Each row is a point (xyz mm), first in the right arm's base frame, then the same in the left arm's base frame.
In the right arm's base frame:
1: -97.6 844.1 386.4
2: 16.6 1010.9 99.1
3: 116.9 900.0 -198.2
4: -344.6 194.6 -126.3
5: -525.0 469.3 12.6
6: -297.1 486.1 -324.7
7: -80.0 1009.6 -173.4
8: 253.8 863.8 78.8
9: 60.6 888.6 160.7
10: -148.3 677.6 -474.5
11: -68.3 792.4 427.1
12: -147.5 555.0 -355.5
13: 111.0 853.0 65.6
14: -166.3 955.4 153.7
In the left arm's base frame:
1: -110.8 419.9 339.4
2: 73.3 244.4 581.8
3: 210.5 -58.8 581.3
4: 280.9 -60.6 -261.7
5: 349.6 266.7 -137.5
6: 467.3 -80.3 40.7
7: 338.0 128.5 573.4
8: -91.0 17.9 577.0
9: -28.0 199.8 489.9
10: 531.9 -177.5 300.7
11: -171.3 403.9 303.7
12: 413.9 -159.1 178.6
13: 4.5 91.6 498.8
14: 132.2 365.1 435.2

